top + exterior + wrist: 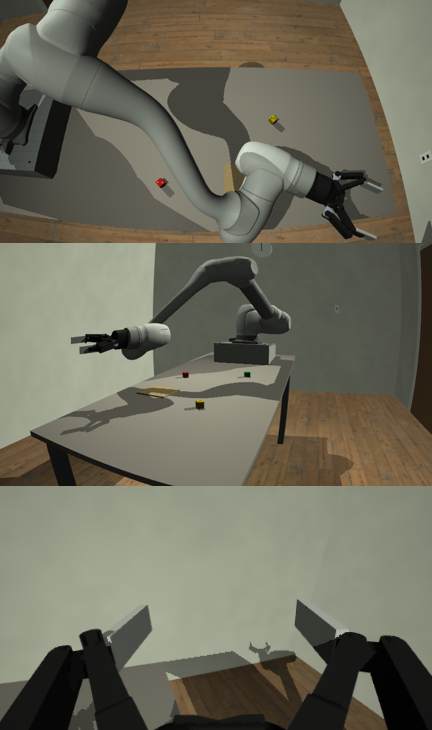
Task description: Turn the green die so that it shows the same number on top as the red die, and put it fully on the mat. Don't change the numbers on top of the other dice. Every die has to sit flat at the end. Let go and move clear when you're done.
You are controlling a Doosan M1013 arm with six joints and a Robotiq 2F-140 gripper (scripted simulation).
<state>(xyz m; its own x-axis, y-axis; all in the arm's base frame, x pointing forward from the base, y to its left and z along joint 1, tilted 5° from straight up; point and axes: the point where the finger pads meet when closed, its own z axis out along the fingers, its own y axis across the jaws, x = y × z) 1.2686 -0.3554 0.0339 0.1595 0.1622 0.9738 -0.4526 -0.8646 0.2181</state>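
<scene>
Now: the red die 63 cm behind my hand, 23 cm below it and 17 cm to the left of it. From my hand the other things lie so: tan mat (34 cm behind, 24 cm below, 17 cm to the left); then green die (74 cm behind, 47 cm to the left, 23 cm below); then yellow die (41 cm to the left, 23 cm below, 21 cm behind).
</scene>
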